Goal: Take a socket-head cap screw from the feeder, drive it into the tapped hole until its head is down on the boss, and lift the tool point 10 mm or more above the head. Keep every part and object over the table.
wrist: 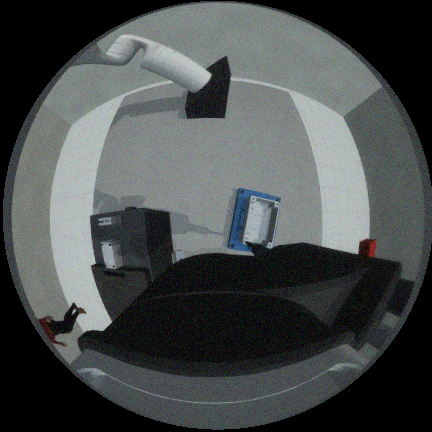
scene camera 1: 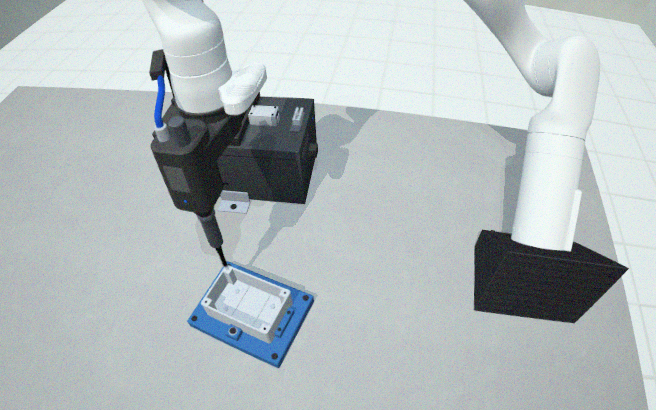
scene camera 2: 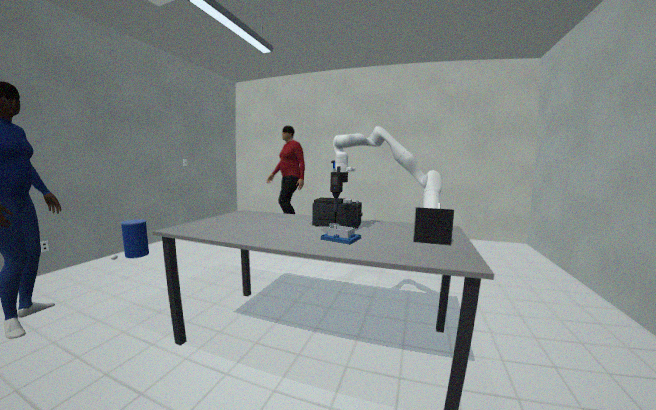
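Observation:
My gripper, a dark powered screwdriver [scene camera 1: 226, 265] [scene camera 2: 335, 223] [wrist: 248, 244], has its thin bit pointing down at the far-left corner post of the white open box [scene camera 1: 250, 329] [scene camera 2: 343, 231] [wrist: 272, 219]. The bit tip is at or just over that corner boss; contact cannot be told. No screw can be made out there, and the bit hides the hole. The other three box corners show small dark holes. The box sits on a blue plate [scene camera 1: 255, 345] [scene camera 2: 340, 240] [wrist: 237, 220]. The black feeder [scene camera 1: 262, 175] [scene camera 2: 349, 215] [wrist: 157, 230] stands behind the screwdriver, with a small metal bracket at its foot.
The arm's black base block [scene camera 1: 525, 285] [scene camera 2: 433, 226] [wrist: 207, 102] stands on the grey table [scene camera 1: 390, 250] [scene camera 2: 280, 245] at the right. A person in red [scene camera 2: 291, 160] [wrist: 47, 330] is behind the table. A person in blue [scene camera 2: 17, 190] and a blue bin [scene camera 2: 135, 239] are to the left.

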